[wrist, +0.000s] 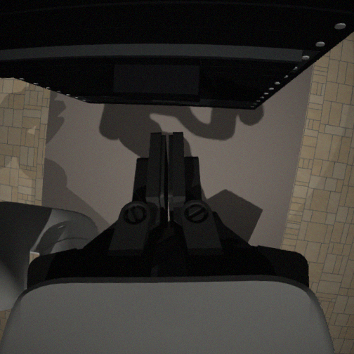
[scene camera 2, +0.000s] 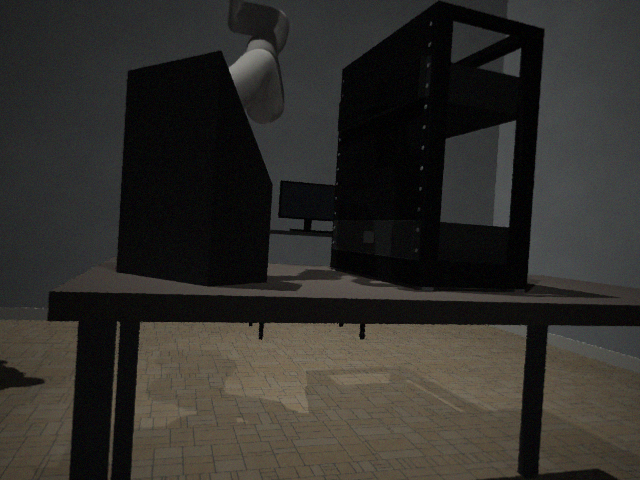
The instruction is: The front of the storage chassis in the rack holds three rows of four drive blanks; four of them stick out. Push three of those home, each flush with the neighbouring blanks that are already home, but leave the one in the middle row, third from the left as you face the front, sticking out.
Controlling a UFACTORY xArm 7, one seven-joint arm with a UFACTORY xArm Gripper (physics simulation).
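Seen in the pictures: arm's base, link origin: [scene camera 2: 186, 119].
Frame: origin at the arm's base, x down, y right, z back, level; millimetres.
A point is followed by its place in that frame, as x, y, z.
The black rack [scene camera 2: 433, 155] {39, -58, -523} [wrist: 327, 34] stands at the right of the table in scene camera 2 and fills the top of the wrist view. Its front is very dark. The storage chassis and its drive blanks cannot be told apart, so which blanks stick out is unclear. My gripper [wrist: 168, 151] is shut and empty. In the wrist view its fingertips point toward the rack's front and appear below its lower edge, over the table, with no visible contact. The gripper does not show in scene camera 2, where part of my pale arm [scene camera 2: 261, 87] {-120, -156, -121} is seen.
A tall dark block [scene camera 2: 191, 170] {119, 115, -57} with a sloping side stands left of the rack on the table [scene camera 2: 336, 310] {350, 176, -345} [wrist: 250, 165]. A monitor [scene camera 2: 306, 200] stands behind, beyond the table. A curved pale grey part [wrist: 65, 235] shows at the wrist view's lower left. Shadows cross the tabletop.
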